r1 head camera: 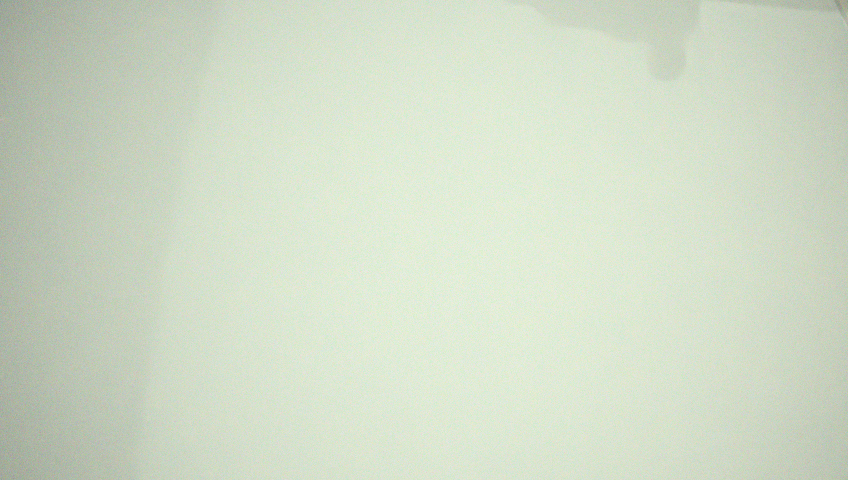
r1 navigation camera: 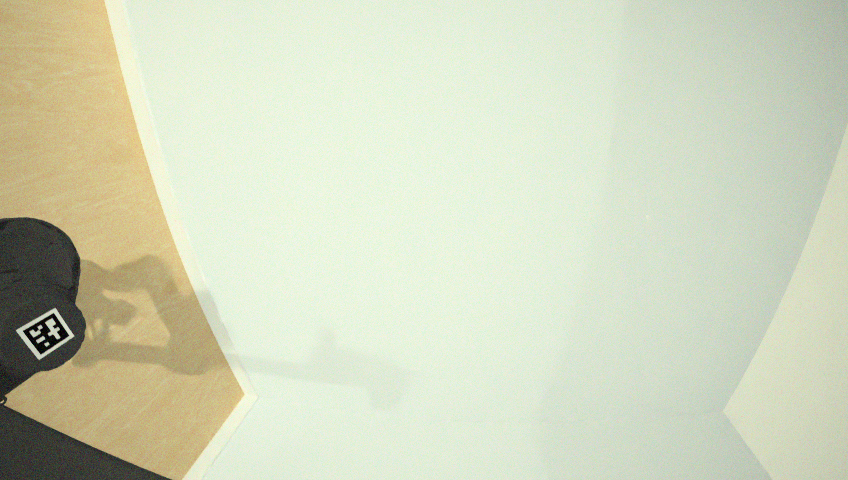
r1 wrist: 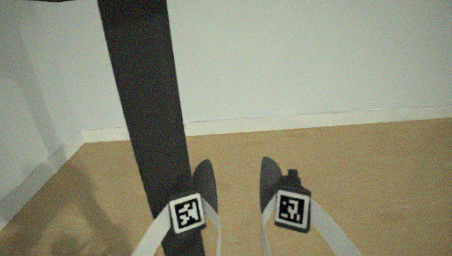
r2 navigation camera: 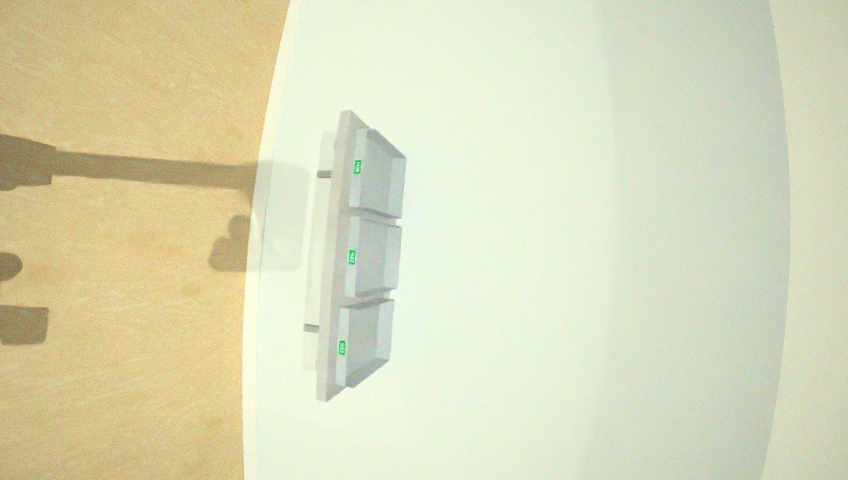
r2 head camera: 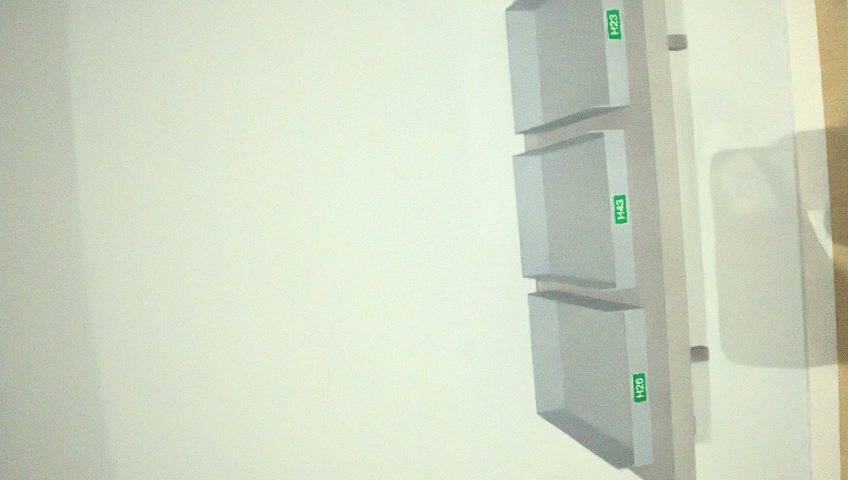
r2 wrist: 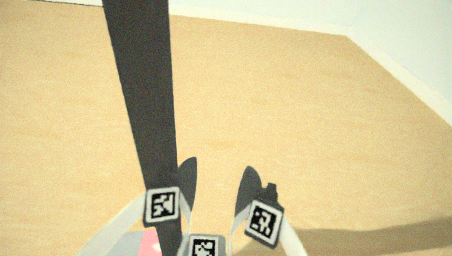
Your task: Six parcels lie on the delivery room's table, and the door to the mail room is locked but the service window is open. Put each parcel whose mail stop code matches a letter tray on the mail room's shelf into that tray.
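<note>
Three grey letter trays stand side by side on the wall shelf (r2 head camera: 657,208) (r2 navigation camera: 333,255). They are the H23 tray (r2 head camera: 574,53) (r2 navigation camera: 363,339), the H43 tray (r2 head camera: 577,208) (r2 navigation camera: 374,258) and the H26 tray (r2 head camera: 595,368) (r2 navigation camera: 380,178). No parcel shows inside the visible parts of the trays. The r1 gripper (r1 wrist: 237,161) is open with nothing between its fingers, above the floor. The r2 gripper (r2 wrist: 220,165) is also open with nothing between its fingers, above the floor. The parcels, the delivery table and the service window do not show.
A pale wall (r1 head camera: 416,237) (r1 navigation camera: 386,178) fills most of r1's head view. Part of r1's dark wrist (r1 navigation camera: 35,267) shows over the wood floor (r1 navigation camera: 59,118), near a wall corner. Dark masts (r1 wrist: 145,90) (r2 wrist: 142,90) stand beside both grippers. Robot shadows fall below the shelf.
</note>
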